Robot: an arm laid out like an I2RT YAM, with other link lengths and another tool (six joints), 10 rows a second.
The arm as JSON. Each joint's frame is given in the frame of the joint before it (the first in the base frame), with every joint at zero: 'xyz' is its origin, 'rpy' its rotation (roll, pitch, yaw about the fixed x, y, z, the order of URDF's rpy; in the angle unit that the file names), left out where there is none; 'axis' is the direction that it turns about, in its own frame. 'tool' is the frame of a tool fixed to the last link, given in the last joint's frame.
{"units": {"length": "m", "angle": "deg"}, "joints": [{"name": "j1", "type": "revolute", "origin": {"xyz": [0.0, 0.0, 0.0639]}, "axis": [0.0, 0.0, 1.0]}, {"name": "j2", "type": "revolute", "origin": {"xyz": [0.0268, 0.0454, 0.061]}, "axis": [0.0, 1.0, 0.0]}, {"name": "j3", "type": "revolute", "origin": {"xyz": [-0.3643, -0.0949, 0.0]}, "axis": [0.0, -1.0, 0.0]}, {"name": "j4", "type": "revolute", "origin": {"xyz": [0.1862, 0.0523, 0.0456]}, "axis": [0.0, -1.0, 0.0]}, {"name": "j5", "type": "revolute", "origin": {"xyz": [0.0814, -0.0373, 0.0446]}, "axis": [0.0, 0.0, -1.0]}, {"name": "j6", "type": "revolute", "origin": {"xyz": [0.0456, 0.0, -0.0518]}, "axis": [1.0, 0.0, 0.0]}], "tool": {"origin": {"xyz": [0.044, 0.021, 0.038], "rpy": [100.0, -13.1, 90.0]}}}
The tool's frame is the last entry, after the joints.
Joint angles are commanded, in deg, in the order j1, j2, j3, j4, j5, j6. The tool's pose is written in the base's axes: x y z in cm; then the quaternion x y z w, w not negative. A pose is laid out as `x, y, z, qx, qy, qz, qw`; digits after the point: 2 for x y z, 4 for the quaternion.
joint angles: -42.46, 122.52, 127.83, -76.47, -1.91, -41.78
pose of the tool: 34.97, -30.72, 33.65, 0.7853, 0.6123, -0.0104, 0.0906
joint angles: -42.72, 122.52, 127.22, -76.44, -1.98, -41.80
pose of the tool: 34.76, -30.80, 33.40, 0.7868, 0.6112, -0.0109, 0.0856
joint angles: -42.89, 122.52, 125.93, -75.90, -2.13, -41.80
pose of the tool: 34.63, -30.83, 32.93, 0.7878, 0.6107, -0.0108, 0.0789
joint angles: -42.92, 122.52, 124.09, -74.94, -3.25, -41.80
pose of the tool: 34.66, -30.66, 32.33, 0.7871, 0.6128, -0.0026, 0.0699
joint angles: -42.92, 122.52, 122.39, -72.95, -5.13, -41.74
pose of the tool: 34.98, -30.58, 31.96, 0.7852, 0.6152, 0.0137, 0.0698
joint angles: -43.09, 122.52, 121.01, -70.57, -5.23, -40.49
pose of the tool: 35.22, -31.01, 31.64, 0.7919, 0.6055, 0.0181, 0.0770
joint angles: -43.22, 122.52, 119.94, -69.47, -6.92, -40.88
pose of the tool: 35.33, -30.90, 31.43, 0.7884, 0.6098, 0.0315, 0.0753
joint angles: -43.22, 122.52, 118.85, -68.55, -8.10, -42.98
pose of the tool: 35.37, -30.63, 31.11, 0.7758, 0.6254, 0.0373, 0.0749
